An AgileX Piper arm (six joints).
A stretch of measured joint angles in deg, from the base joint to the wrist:
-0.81 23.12 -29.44 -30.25 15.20 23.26
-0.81 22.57 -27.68 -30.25 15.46 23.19
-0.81 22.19 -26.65 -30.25 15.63 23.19
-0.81 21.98 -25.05 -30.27 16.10 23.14
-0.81 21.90 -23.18 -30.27 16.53 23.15
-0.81 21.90 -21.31 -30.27 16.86 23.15
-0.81 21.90 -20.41 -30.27 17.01 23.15
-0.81 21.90 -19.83 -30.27 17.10 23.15
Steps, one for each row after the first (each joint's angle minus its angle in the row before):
0.00 -0.55 1.76 0.00 0.26 -0.07
0.00 -0.38 1.03 0.00 0.17 0.00
0.00 -0.21 1.60 -0.02 0.47 -0.05
0.00 -0.08 1.87 0.00 0.43 0.01
0.00 0.00 1.87 0.00 0.33 0.00
0.00 0.00 0.90 0.00 0.15 0.00
0.00 0.00 0.58 0.00 0.09 0.00

